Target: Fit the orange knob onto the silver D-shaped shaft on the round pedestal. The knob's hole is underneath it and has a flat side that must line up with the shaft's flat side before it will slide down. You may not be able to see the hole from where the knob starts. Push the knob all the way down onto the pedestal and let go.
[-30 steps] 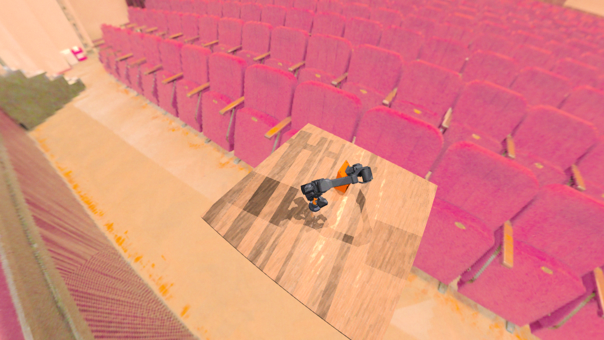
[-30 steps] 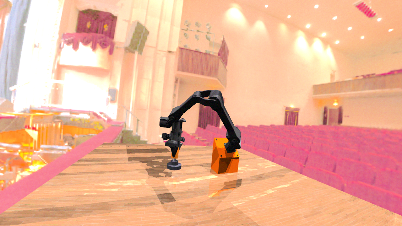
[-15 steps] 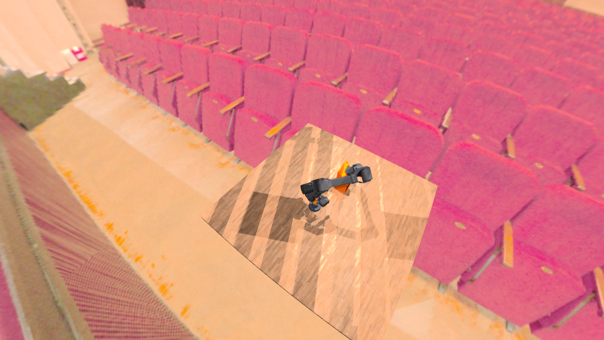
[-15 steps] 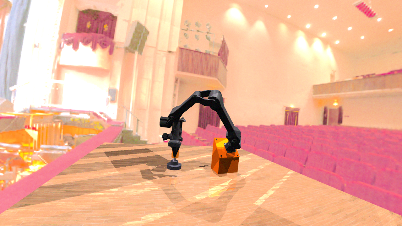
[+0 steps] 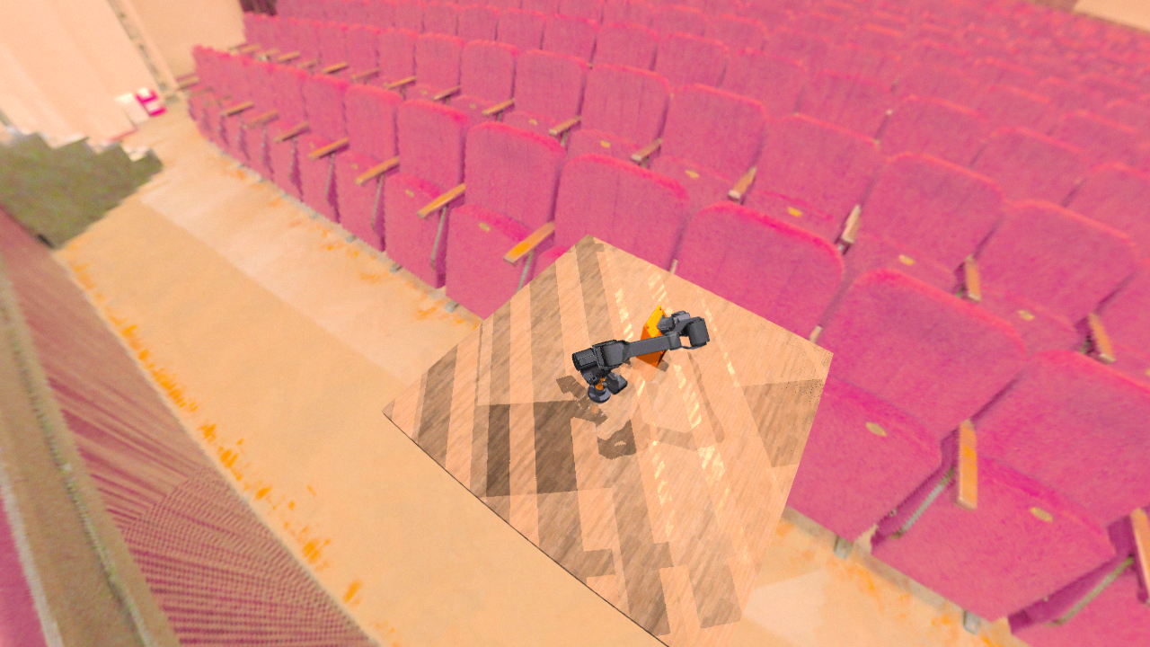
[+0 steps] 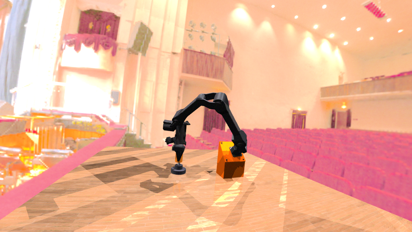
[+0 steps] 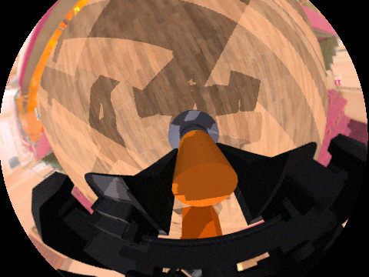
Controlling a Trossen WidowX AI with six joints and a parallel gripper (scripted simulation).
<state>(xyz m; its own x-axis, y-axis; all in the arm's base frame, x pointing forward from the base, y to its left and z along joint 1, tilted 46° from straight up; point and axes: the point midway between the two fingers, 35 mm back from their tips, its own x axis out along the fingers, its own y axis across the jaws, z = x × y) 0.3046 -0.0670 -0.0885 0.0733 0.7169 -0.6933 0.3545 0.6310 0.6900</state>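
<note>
The orange knob lies 40 mm above my gripper tip. Round my gripper tip: round pedestal (40 mm below).
</note>
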